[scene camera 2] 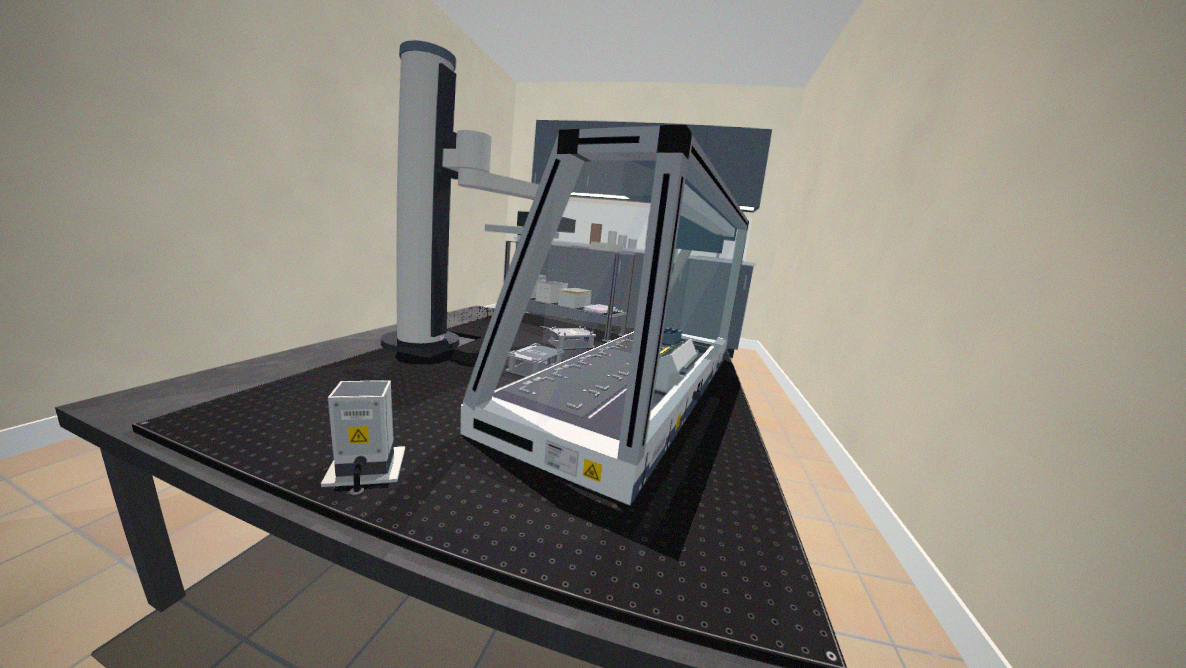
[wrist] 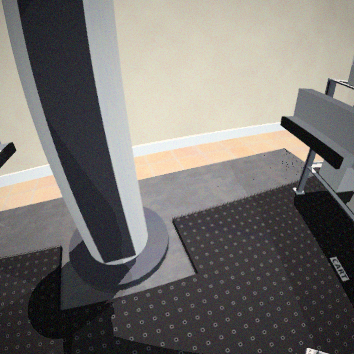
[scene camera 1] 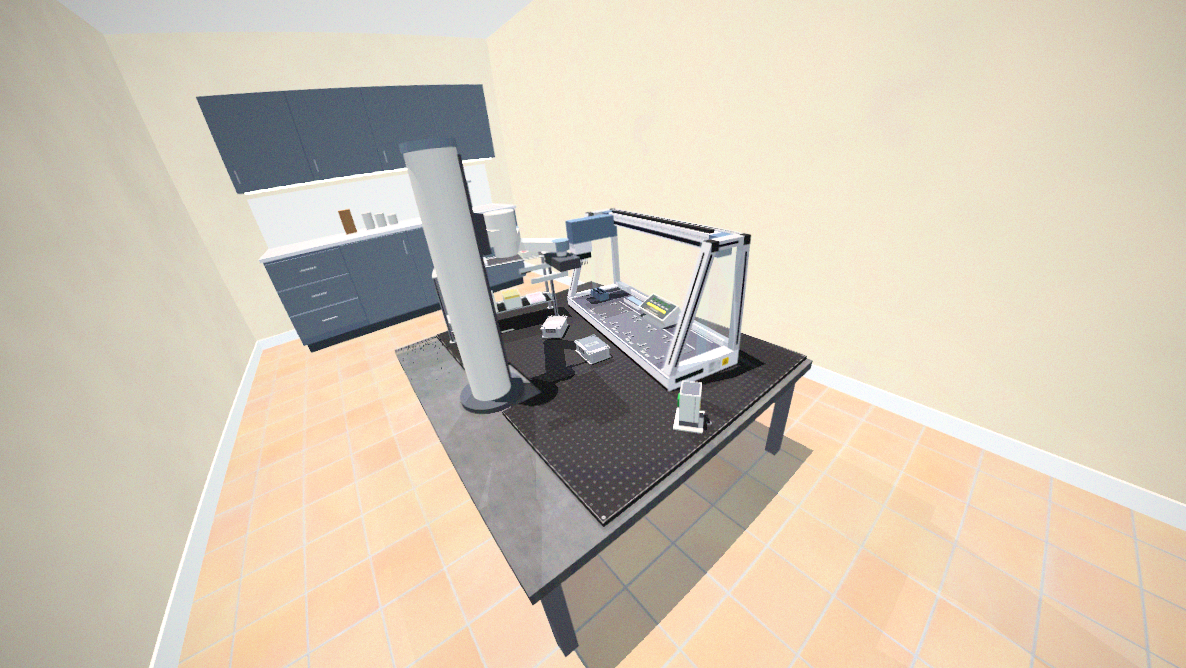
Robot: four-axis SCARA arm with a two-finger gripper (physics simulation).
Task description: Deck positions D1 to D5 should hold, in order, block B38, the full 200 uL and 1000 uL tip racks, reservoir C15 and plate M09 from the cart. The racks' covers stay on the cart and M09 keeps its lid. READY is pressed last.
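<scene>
My gripper [scene camera 1: 535,261] [scene camera 2: 504,230] [wrist: 146,111] is open and empty, high up between the column and the cart, facing the column. On the cart's [scene camera 1: 527,310] lower shelf, a yellow-topped tip rack [scene camera 1: 510,298] [scene camera 2: 574,297] stands beside a pink-topped plate [scene camera 1: 535,297] [scene camera 2: 600,308]; a pale box [scene camera 2: 551,291] also shows in scene view 2. Labels there are unreadable; B38, C15 and M09 cannot be identified. The deck [scene camera 1: 618,325] [scene camera 2: 572,391] shows bare corner brackets; a dark blue block [scene camera 1: 599,293] [scene camera 2: 670,336] stands at its far end. READY cannot be read.
The arm column [scene camera 1: 464,273] [scene camera 2: 423,199] [wrist: 115,150] stands near the cart. Two low white stands [scene camera 1: 554,326] [scene camera 1: 592,348] lie before the framed enclosure [scene camera 1: 688,319]. Its blue head [scene camera 1: 590,225] hangs at the far end. A green-screened panel [scene camera 1: 659,307] and a grey box [scene camera 1: 689,404] [scene camera 2: 361,423] also show.
</scene>
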